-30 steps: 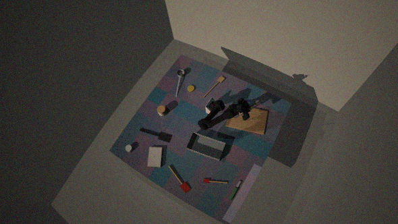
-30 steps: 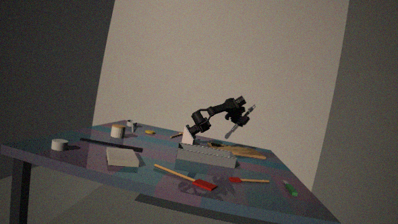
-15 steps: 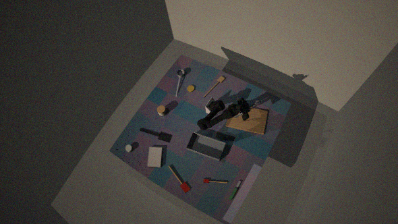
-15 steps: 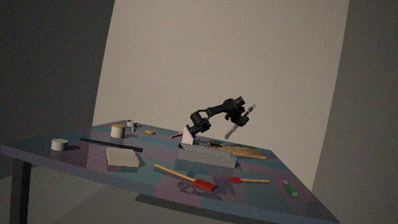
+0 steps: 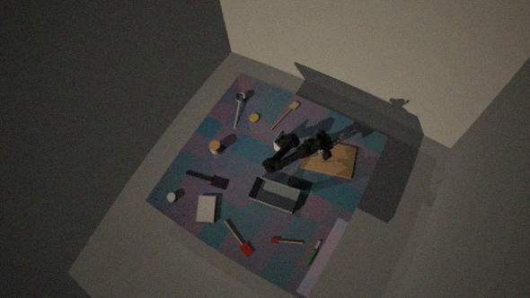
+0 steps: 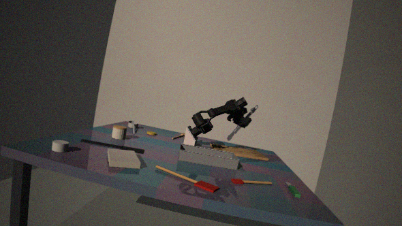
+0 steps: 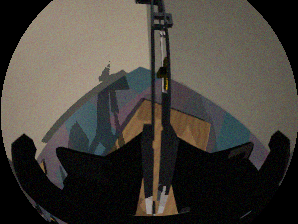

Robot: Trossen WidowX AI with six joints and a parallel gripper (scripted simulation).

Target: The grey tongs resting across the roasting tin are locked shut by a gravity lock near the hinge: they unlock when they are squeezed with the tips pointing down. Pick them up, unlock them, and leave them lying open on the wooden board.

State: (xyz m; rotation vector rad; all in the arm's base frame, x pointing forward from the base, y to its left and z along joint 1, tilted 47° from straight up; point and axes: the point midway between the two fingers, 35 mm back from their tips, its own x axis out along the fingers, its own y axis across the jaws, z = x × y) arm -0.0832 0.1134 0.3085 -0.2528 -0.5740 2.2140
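The wooden board lies 1 cm to the right of my gripper tip and 17 cm below it. Also, from my gripper tip: cork-topped jar (40 cm ahead, 70 cm to the right, 15 cm below); then grey roasting tin (44 cm ahead, 15 cm to the right, 15 cm below); then red spatula (82 cm ahead, 15 cm to the right, 18 cm below).
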